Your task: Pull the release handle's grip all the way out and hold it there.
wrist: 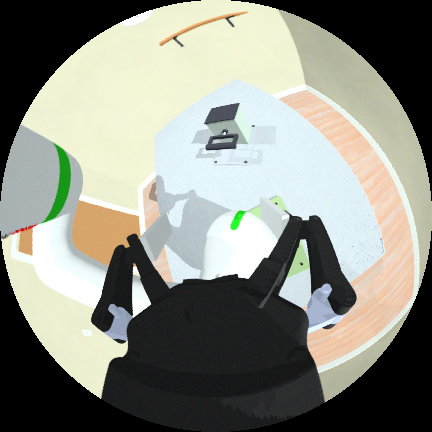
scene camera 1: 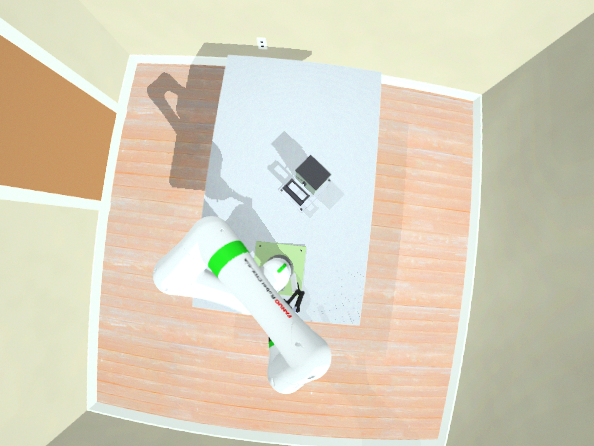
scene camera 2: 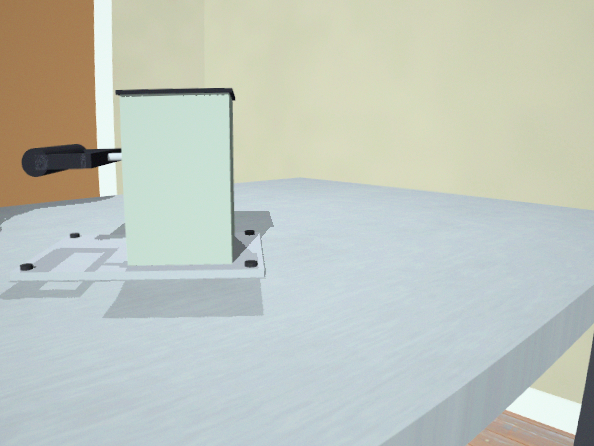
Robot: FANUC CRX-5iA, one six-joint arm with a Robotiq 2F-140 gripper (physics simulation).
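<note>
The release handle's black rectangular grip (scene camera 1: 291, 196) (scene camera 2: 52, 159) (wrist: 221, 146) sticks out from one side of a pale green box (scene camera 2: 177, 180) with a dark lid (scene camera 1: 313, 172) (wrist: 223, 114). In scene view 2 a short stretch of light rod (scene camera 2: 115, 157) shows between grip and box; the box hides part of it. My gripper (wrist: 213, 214) is open, with nothing between its fingers. It is well away from the handle, on the robot base's side of the table. In scene view 1 the arm hides much of it, but a black finger (scene camera 1: 299, 299) shows. The gripper does not show in scene view 2.
The box stands on a thin pale plate (scene camera 2: 140, 274) (wrist: 230, 163) with dark bolts, on the light grey table (scene camera 1: 300, 100) (scene camera 2: 350, 350) (wrist: 300, 175). The robot's white base stands on a green plate (scene camera 1: 298, 255) (wrist: 298, 270). In the wrist view the base shows between and beyond my fingers.
</note>
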